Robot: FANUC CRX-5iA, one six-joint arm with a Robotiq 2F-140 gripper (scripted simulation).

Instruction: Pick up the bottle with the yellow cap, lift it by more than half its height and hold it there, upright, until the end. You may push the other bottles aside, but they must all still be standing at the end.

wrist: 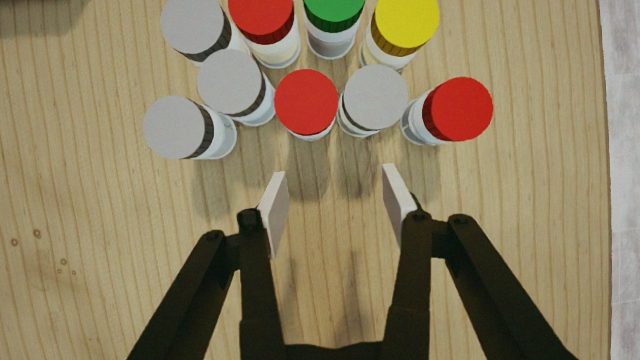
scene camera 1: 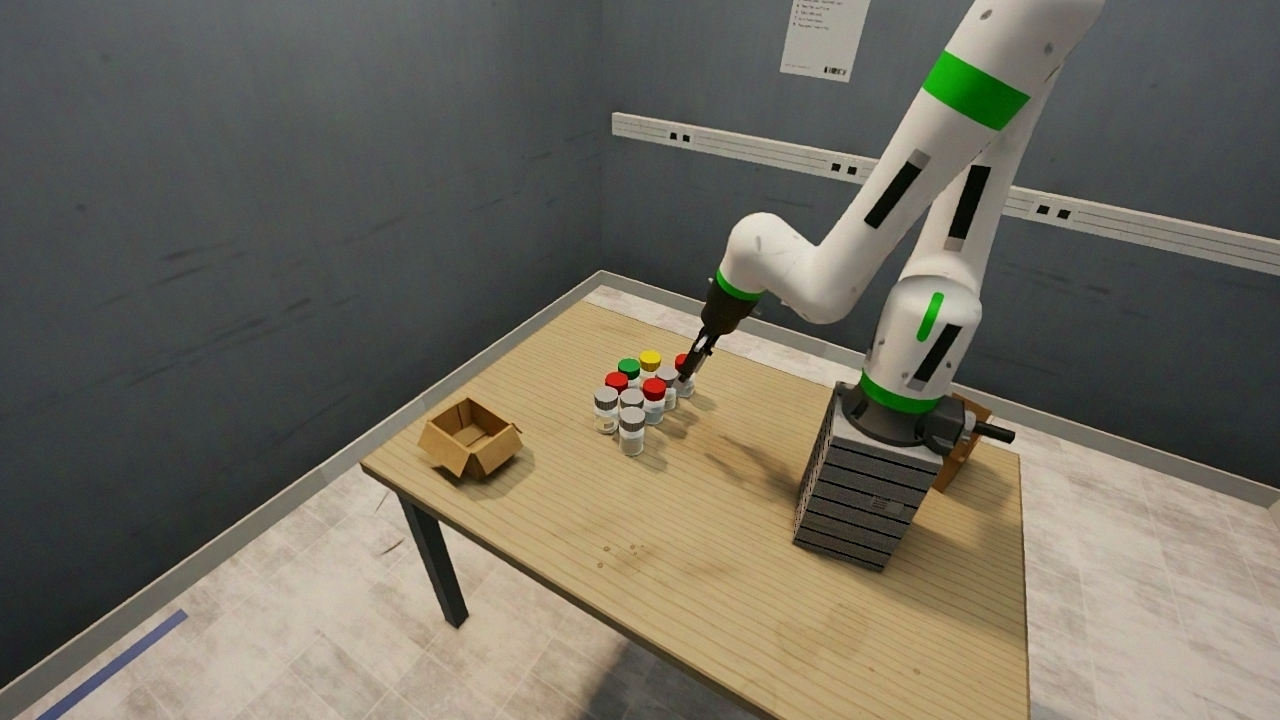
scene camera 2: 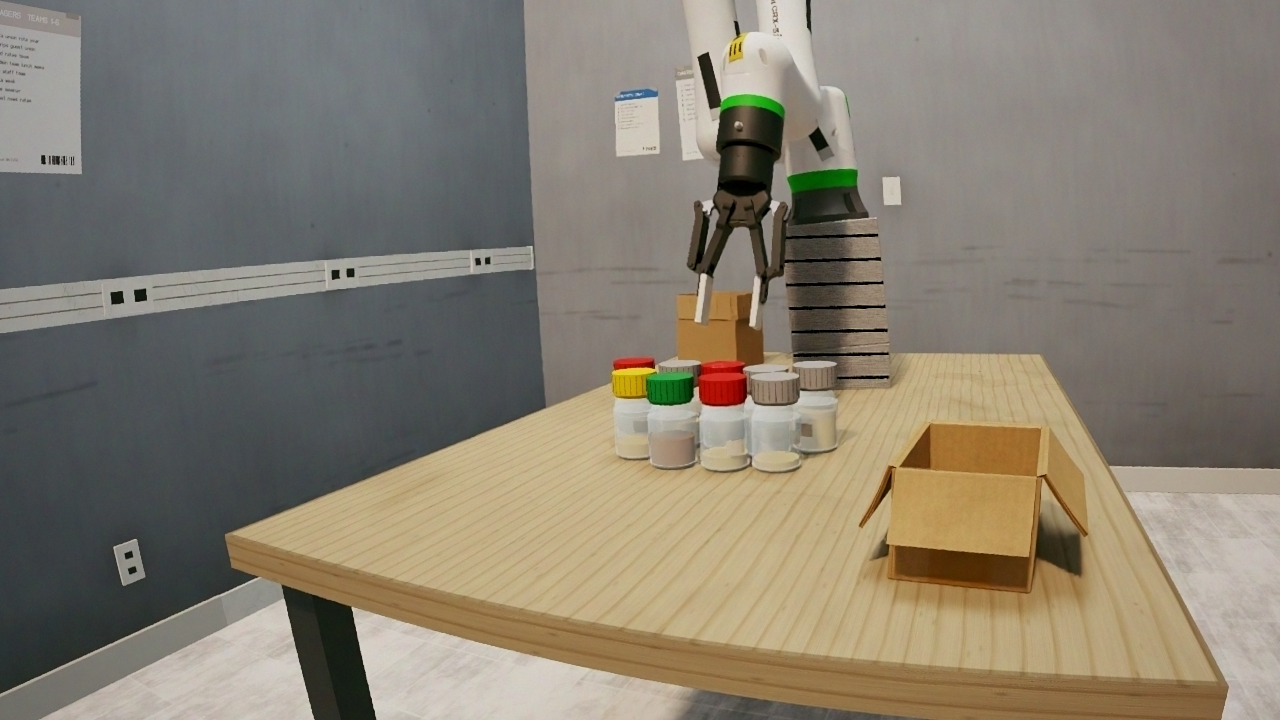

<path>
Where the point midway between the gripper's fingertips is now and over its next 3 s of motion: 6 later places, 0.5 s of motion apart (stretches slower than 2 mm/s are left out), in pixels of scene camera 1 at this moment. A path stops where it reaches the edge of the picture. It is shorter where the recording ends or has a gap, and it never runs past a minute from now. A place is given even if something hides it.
My gripper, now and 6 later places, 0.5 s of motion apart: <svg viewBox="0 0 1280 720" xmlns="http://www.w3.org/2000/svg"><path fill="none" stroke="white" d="M684 379L686 378L689 378L692 378L667 366L619 343L576 322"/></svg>
</path>
